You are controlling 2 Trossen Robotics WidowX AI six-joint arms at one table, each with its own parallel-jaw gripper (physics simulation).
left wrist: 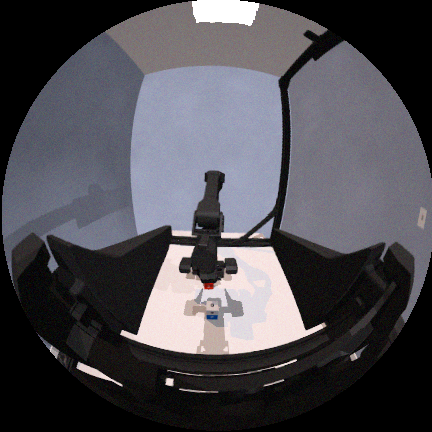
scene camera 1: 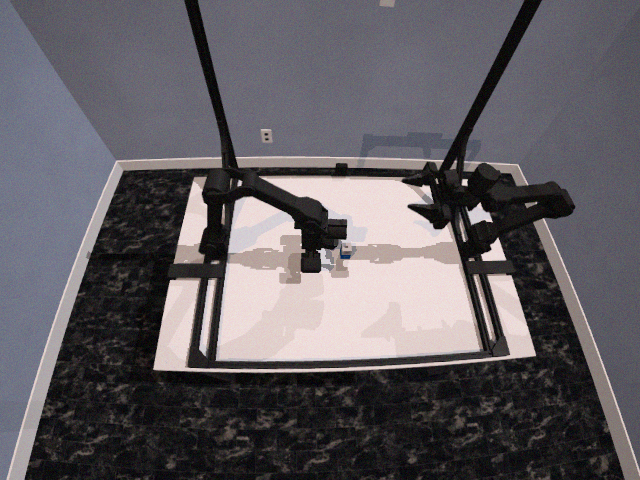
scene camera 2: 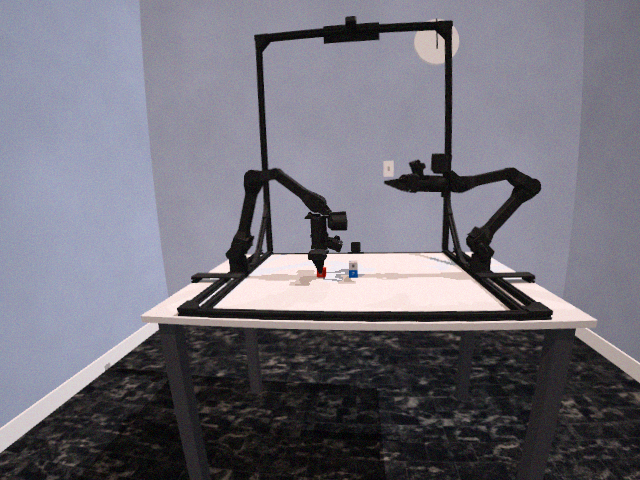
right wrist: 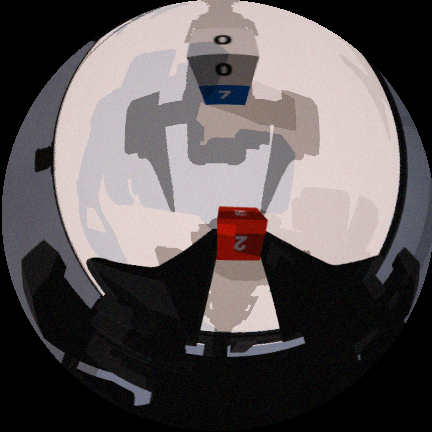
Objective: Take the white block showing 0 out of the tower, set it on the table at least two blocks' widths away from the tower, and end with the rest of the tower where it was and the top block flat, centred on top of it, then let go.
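Places are measured from the left arm's base along level axes (x ahead, y left, z up), in centimetres.
Pixels of known places: left gripper, fingertip midpoint: [left wrist: 222, 232] [scene camera 1: 404, 192] [scene camera 2: 385, 182]; right gripper, fingertip midpoint: [left wrist: 208, 282] [scene camera 1: 310, 255] [scene camera 2: 320, 271] [right wrist: 237, 234]; left arm's base, link origin: [scene camera 1: 470, 250] [scene camera 2: 480, 270]; right arm's base, link origin: [scene camera 1: 215, 251] [scene camera 2: 238, 271] [right wrist: 215, 341].
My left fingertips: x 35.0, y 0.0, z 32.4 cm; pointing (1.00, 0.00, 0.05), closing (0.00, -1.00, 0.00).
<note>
For each thing: its middle in the pictures, then the offset to it from my left fingertips. "spot": a spot on its surface instead. Level surfaces: height alone.
- white table, surface height: dz -34.3 cm
- black metal frame, surface spot: [scene camera 2: 351, 314] spot: dx +12.0, dy +37.9, dz -32.4 cm
- small black box, surface spot: [scene camera 1: 341, 168] [scene camera 2: 355, 244] spot: dx +11.0, dy -35.9, dz -29.5 cm
A white block showing 0 [scene camera 1: 346, 248] [scene camera 2: 353, 265] [left wrist: 212, 304] [right wrist: 223, 62] sits on a blue block showing 7 [scene camera 1: 345, 255] [scene camera 2: 353, 273] [left wrist: 212, 316] [right wrist: 225, 95], near the middle of the table. My right gripper [scene camera 1: 311, 264] [scene camera 2: 320, 268] [right wrist: 238, 234] points down to the left of this stack in both scene views. It is shut on a red block showing 2 [scene camera 2: 322, 272] [left wrist: 208, 286] [right wrist: 236, 235], which is low, at or just above the table, apart from the stack. In scene camera 1 the red block is hidden. My left gripper [scene camera 1: 407, 193] [scene camera 2: 387, 182] is open, empty and raised.
The white table [scene camera 1: 413, 289] [scene camera 2: 413, 297] has a black metal frame [scene camera 1: 341, 363] [scene camera 2: 351, 314] along its front and sides. Uprights rise at the back corners. A small black box [scene camera 1: 341, 168] [scene camera 2: 355, 246] stands at the back edge. Arm shadows cross the table.
</note>
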